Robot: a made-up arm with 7 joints. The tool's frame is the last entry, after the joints.
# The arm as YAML. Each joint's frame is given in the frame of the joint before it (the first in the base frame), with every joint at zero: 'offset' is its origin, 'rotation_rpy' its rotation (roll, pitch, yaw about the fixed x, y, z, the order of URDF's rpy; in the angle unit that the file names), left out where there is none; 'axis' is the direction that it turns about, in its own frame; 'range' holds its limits. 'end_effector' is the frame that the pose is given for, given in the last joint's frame.
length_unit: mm
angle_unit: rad
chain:
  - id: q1
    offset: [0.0, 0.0, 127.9]
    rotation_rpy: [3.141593, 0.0, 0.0]
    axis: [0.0, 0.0, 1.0]
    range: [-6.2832, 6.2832]
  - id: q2
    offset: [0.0, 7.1, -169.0]
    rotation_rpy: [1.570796, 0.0, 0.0]
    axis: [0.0, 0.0, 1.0]
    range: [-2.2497, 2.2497]
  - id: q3
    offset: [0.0, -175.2, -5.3]
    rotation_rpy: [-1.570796, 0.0, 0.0]
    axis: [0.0, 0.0, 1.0]
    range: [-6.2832, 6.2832]
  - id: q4
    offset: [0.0, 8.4, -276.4]
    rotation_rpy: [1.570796, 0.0, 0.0]
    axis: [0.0, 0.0, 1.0]
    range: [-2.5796, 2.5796]
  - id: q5
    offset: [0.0, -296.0, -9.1]
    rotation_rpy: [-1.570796, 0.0, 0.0]
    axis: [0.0, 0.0, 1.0]
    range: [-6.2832, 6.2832]
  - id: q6
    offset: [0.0, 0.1, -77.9]
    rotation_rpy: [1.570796, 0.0, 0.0]
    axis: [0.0, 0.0, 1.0]
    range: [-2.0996, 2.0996]
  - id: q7
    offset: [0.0, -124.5, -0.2]
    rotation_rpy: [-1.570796, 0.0, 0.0]
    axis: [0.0, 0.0, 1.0]
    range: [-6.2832, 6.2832]
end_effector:
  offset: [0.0, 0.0, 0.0]
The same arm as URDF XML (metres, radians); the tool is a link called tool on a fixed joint. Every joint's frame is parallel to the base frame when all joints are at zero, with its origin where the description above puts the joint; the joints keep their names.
<robot name="arm">
  <link name="base"/>
  <link name="link1"/>
  <link name="link2"/>
  <link name="link3"/>
  <link name="link4"/>
  <link name="link5"/>
  <link name="link6"/>
  <link name="link7"/>
  <link name="tool"/>
  <joint name="q1" type="revolute">
    <parent link="base"/>
    <child link="link1"/>
    <origin xyz="0.0000 0.0000 0.1279"/>
    <axis xyz="0 0 -1"/>
    <limit lower="-6.2832" upper="6.2832"/>
  </joint>
  <joint name="q2" type="revolute">
    <parent link="link1"/>
    <child link="link2"/>
    <origin xyz="0.0000 -0.0071 0.1690"/>
    <axis xyz="0 1 0"/>
    <limit lower="-2.2497" upper="2.2497"/>
  </joint>
  <joint name="q3" type="revolute">
    <parent link="link2"/>
    <child link="link3"/>
    <origin xyz="0.0000 -0.0053 0.1752"/>
    <axis xyz="0 0 -1"/>
    <limit lower="-6.2832" upper="6.2832"/>
  </joint>
  <joint name="q4" type="revolute">
    <parent link="link3"/>
    <child link="link4"/>
    <origin xyz="0.0000 -0.0084 0.2764"/>
    <axis xyz="0 1 0"/>
    <limit lower="-2.5796" upper="2.5796"/>
  </joint>
  <joint name="q5" type="revolute">
    <parent link="link4"/>
    <child link="link5"/>
    <origin xyz="0.0000 -0.0091 0.2960"/>
    <axis xyz="0 0 -1"/>
    <limit lower="-6.2832" upper="6.2832"/>
  </joint>
  <joint name="q6" type="revolute">
    <parent link="link5"/>
    <child link="link6"/>
    <origin xyz="0.0000 -0.0001 0.0779"/>
    <axis xyz="0 1 0"/>
    <limit lower="-2.0996" upper="2.0996"/>
  </joint>
  <joint name="q7" type="revolute">
    <parent link="link6"/>
    <child link="link7"/>
    <origin xyz="0.0000 -0.0002 0.1245"/>
    <axis xyz="0 0 -1"/>
    <limit lower="-6.2832" upper="6.2832"/>
  </joint>
  <joint name="tool_joint" type="fixed">
    <parent link="link7"/>
    <child link="tool"/>
    <origin xyz="0.0000 0.0000 0.0000" rpy="-3.1416 0.0000 0.0000"/>
  </joint>
</robot>

